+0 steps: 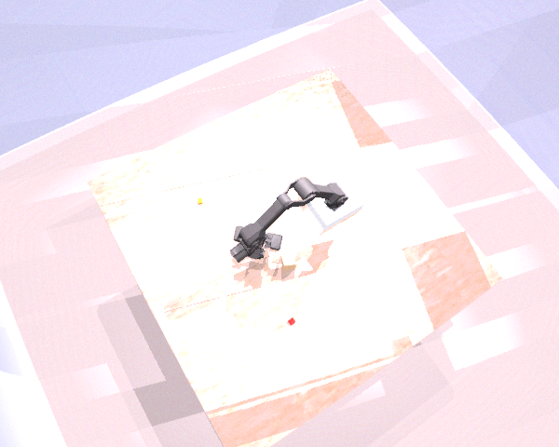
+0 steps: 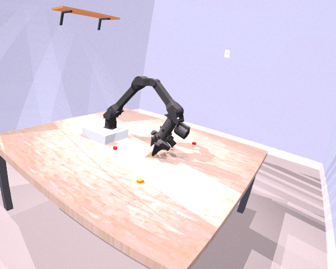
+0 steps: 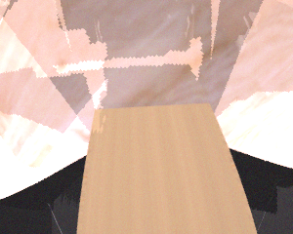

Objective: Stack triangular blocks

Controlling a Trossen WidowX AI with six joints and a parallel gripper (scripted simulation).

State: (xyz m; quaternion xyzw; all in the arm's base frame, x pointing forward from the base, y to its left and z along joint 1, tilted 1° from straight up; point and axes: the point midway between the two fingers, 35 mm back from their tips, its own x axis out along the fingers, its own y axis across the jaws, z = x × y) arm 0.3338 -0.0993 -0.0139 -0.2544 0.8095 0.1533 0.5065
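My gripper tip is 1 cm short of the triangular block and 1 cm below it. Also, from my gripper tip: small yellow block: 8 cm ahead, 29 cm to the right.
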